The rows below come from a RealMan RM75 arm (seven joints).
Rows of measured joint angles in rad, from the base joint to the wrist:
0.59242, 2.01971, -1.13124, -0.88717, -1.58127, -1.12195, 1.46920
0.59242, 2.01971, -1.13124, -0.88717, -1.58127, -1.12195, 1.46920
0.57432, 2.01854, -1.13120, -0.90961, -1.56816, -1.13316, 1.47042
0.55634, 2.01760, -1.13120, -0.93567, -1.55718, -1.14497, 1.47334
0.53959, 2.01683, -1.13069, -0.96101, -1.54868, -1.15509, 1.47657
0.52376, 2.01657, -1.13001, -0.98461, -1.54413, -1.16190, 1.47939
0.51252, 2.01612, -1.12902, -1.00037, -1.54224, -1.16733, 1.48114
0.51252, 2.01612, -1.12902, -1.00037, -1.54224, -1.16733, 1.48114
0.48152, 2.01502, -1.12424, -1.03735, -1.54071, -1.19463, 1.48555
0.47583, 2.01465, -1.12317, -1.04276, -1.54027, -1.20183, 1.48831
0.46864, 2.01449, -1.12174, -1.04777, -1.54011, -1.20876, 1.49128
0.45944, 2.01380, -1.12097, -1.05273, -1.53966, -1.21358, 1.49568
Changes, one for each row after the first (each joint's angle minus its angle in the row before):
0.00000, 0.00000, 0.00000, 0.00000, 0.00000, 0.00000, 0.00000
-0.01810, -0.00117, 0.00004, -0.02244, 0.01311, -0.01121, 0.00122
-0.01798, -0.00094, 0.00000, -0.02606, 0.01098, -0.01181, 0.00292
-0.01675, -0.00077, 0.00051, -0.02534, 0.00850, -0.01012, 0.00323
-0.01583, -0.00026, 0.00068, -0.02360, 0.00455, -0.00681, 0.00282
-0.01124, -0.00045, 0.00099, -0.01576, 0.00189, -0.00543, 0.00175
0.00000, 0.00000, 0.00000, 0.00000, 0.00000, 0.00000, 0.00000
-0.03100, -0.00110, 0.00478, -0.03698, 0.00153, -0.02730, 0.00441
-0.00569, -0.00037, 0.00107, -0.00541, 0.00044, -0.00720, 0.00276
-0.00719, -0.00016, 0.00143, -0.00501, 0.00016, -0.00693, 0.00297
-0.00920, -0.00069, 0.00077, -0.00496, 0.00045, -0.00482, 0.00440

